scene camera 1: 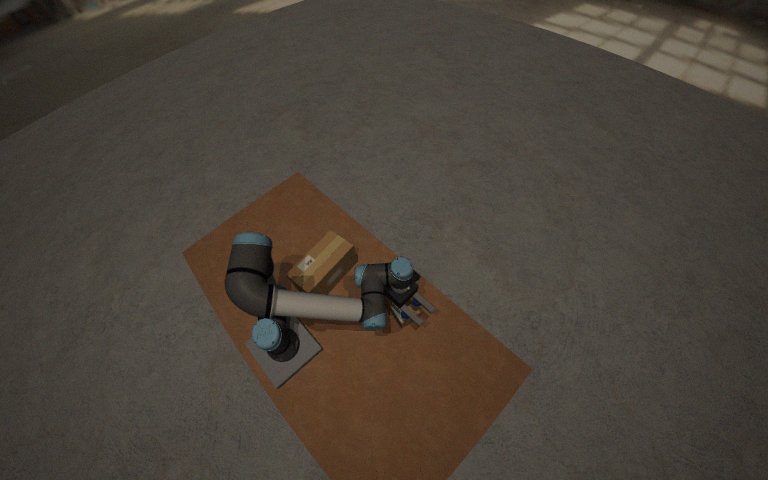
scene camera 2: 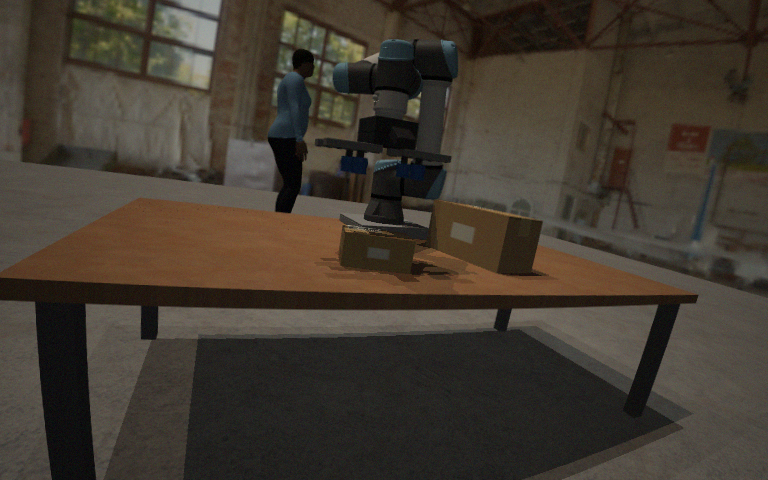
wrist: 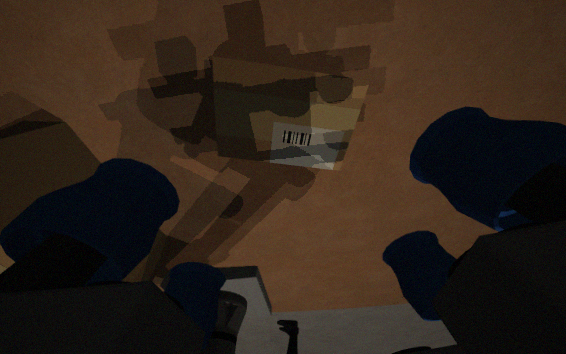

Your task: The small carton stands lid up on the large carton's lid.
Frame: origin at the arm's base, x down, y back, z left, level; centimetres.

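Where they show: end effector, tool point: (scene camera 2: 381,175) (wrist: 298,228); arm's base, origin of the base link: (scene camera 1: 283,345) (scene camera 2: 383,220) (wrist: 221,302).
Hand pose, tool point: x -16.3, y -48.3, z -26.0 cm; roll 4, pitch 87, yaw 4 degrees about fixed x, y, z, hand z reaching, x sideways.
Each offset is from my tool point to the top centre of the thing. Level surfaces: height alone.
The small carton {dz +0.2, dx +12.6, dy -2.5 cm} (scene camera 2: 376,251) (wrist: 280,110) stands on the table {dx +20.0 cm} (scene camera 1: 368,396) (scene camera 2: 226,249) (wrist: 325,250), its barcode label facing up in the wrist view. In scene camera 1 it is mostly hidden under the tool. The large carton {dz +40.8, dx +4.5, dy +10.3 cm} (scene camera 1: 325,260) (scene camera 2: 481,237) (wrist: 40,155) stands apart from it on the table, to its right in scene camera 2; the wrist view shows part of it at the left. My suction gripper (scene camera 1: 410,309) (scene camera 2: 382,168) (wrist: 295,225) is open, its blue cups bare. It hangs above the small carton with a clear gap. Shadows cover much of the small carton's lid.
The arm's grey base plate (scene camera 1: 305,348) (scene camera 2: 419,229) (wrist: 247,287) lies on the table behind the small carton in scene camera 2. The forearm passes close to the large carton in scene camera 1. A person (scene camera 2: 291,107) in a blue top stands behind the table.
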